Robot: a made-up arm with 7 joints.
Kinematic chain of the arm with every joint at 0, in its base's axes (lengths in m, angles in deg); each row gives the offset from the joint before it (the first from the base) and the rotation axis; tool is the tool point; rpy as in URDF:
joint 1: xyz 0 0 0.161 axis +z
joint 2: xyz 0 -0.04 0.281 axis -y
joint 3: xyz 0 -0.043 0.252 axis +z
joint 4: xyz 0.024 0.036 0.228 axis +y
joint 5: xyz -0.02 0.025 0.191 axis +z
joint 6: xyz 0 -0.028 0.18 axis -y
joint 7: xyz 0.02 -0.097 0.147 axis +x
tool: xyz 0 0 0 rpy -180 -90 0
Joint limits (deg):
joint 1: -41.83..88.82
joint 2: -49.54..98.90
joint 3: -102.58..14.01
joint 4: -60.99..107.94
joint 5: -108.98..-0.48
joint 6: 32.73..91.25
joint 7: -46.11..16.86
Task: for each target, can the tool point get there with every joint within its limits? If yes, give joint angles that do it. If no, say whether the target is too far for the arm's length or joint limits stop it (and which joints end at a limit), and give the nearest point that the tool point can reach.
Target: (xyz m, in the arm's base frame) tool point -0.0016 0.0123 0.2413
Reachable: no: joint limits stop it (at a limit: joint 1, joint 2, joint 4, joint 6) | nearest point -0.2483 0.3481 -0.0099 | short by 0.487 m
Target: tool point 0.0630 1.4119 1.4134
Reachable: no: too far | nearest point 0.0712 0.8340 1.0163 | short by 0.701 m
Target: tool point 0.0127 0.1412 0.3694
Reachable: no: joint limits stop it (at a limit: joint 1, joint 2, joint 4, joint 6) | nearest point -0.1279 0.5437 0.2488 | short by 0.443 m
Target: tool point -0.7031 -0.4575 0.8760
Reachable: yes | joints 27.94 66.09 -2.93 30.24 -26.12 80.87 -28.21
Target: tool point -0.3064 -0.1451 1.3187
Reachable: yes | joints 14.62 43.46 -10.08 61.78 -56.43 55.12 -8.59
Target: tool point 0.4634 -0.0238 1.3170
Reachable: yes | joints 41.00 -5.39 -61.92 53.82 -75.69 40.79 -37.82
